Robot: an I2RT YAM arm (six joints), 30 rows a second.
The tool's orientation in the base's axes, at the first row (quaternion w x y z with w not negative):
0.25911, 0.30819, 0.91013, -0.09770
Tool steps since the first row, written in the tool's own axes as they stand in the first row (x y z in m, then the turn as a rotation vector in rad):
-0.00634, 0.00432, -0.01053, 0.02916, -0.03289, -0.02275
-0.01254, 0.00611, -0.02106, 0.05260, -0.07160, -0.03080
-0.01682, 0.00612, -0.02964, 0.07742, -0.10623, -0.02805
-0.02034, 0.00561, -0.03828, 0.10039, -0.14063, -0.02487
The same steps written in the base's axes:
0.00259, 0.00374, 0.01221, -0.04918, -0.00345, 0.00435
0.00355, 0.00554, 0.02439, -0.09201, -0.01939, -0.00060
0.00291, 0.00626, 0.03393, -0.12883, -0.03504, -0.01550
0.00143, 0.00698, 0.04313, -0.16408, -0.05160, -0.02979

